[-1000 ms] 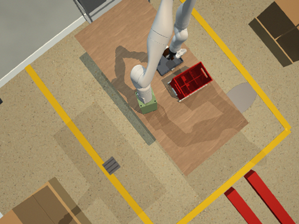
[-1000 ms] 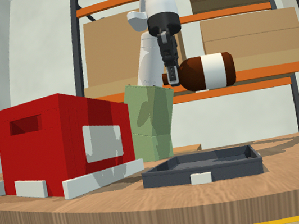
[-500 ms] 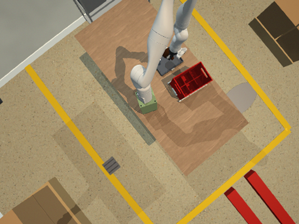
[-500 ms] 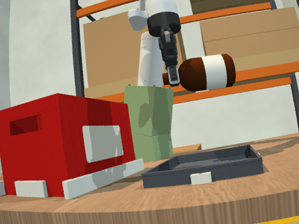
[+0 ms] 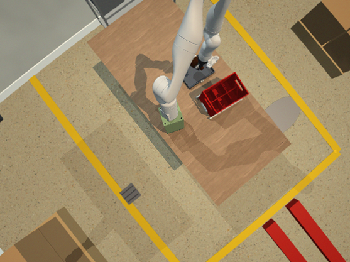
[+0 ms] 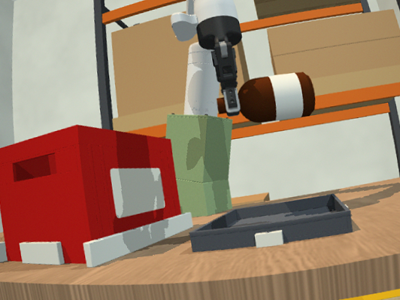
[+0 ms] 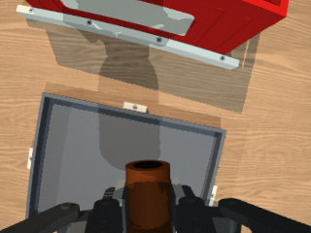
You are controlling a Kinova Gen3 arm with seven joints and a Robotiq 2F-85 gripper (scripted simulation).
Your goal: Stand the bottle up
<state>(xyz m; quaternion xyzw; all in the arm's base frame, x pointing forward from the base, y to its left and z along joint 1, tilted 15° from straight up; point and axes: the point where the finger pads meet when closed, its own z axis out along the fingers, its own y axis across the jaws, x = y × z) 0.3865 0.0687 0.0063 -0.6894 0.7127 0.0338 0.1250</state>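
Now: the brown bottle 50 mm to the left of my hand. Round my hand: red crate 10 mm behind, 250 mm to the right, 120 mm below; dark grey tray 40 mm ahead, 40 mm to the left, 190 mm below.
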